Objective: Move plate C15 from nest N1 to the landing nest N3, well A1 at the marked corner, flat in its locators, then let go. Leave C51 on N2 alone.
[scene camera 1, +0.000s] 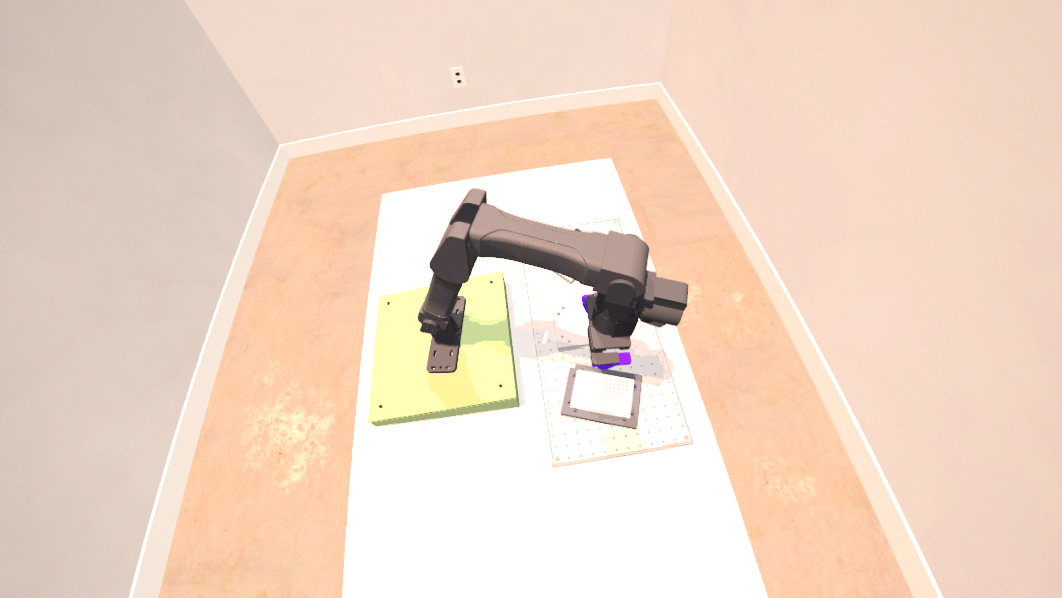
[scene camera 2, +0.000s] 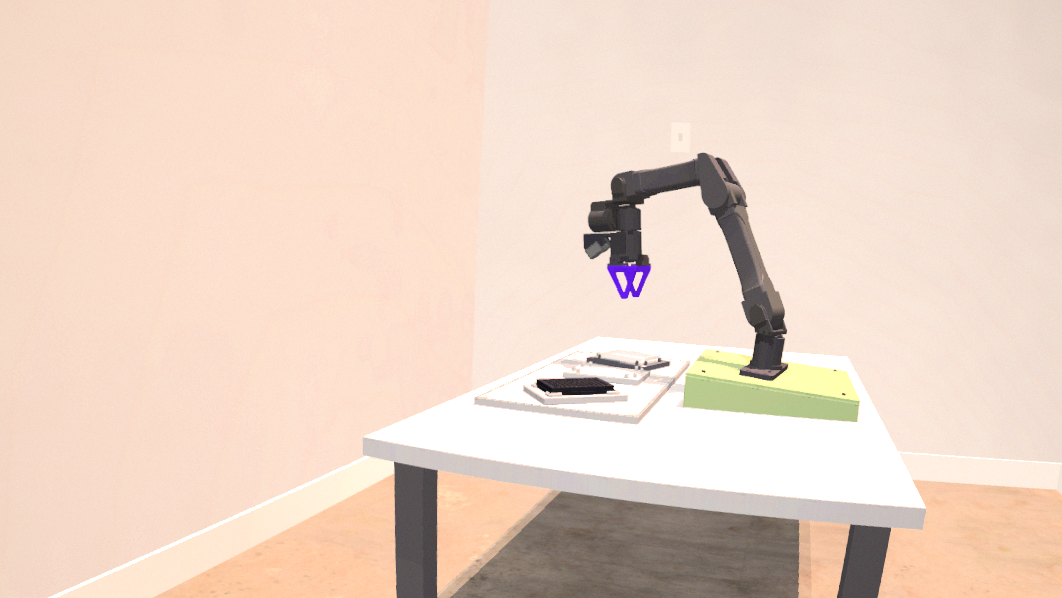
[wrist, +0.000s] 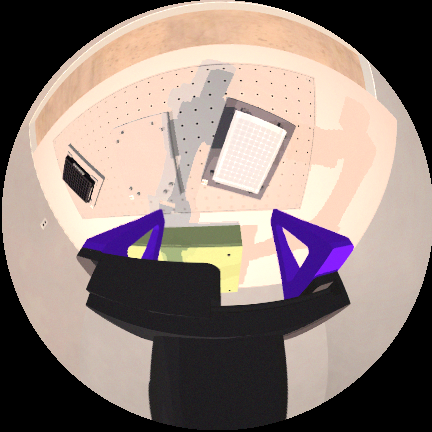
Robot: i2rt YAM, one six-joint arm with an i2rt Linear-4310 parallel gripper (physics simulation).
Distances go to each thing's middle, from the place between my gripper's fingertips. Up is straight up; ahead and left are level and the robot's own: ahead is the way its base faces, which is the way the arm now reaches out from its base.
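I look at the black well plate (scene camera 2: 567,386), and my hand is now 40 mm past it and 360 mm to the right of it. My hand is also 140 mm above the plate.
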